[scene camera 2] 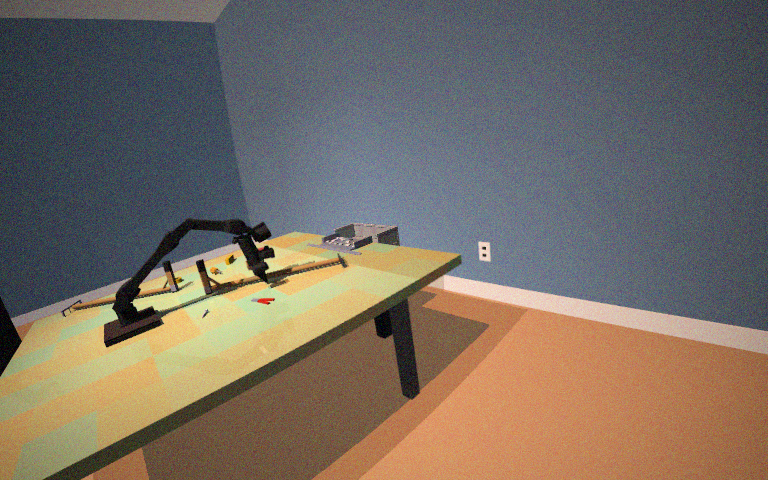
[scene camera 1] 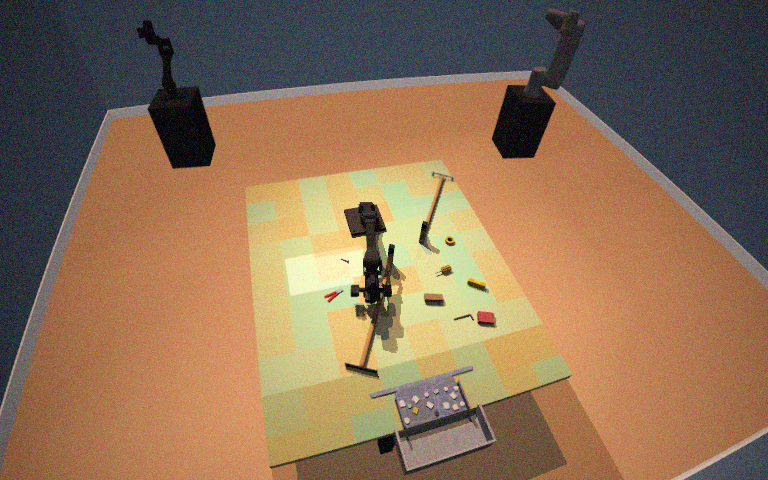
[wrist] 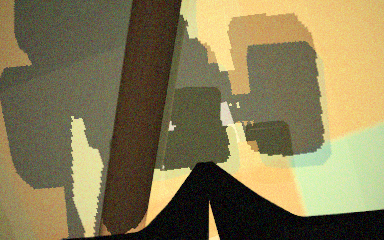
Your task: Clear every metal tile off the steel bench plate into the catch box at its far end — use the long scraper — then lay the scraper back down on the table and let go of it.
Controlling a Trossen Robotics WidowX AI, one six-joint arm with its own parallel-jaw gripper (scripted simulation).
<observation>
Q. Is my gripper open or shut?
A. Shut.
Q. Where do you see a long scraper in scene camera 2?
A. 205,279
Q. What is my gripper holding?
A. Nothing.
</observation>
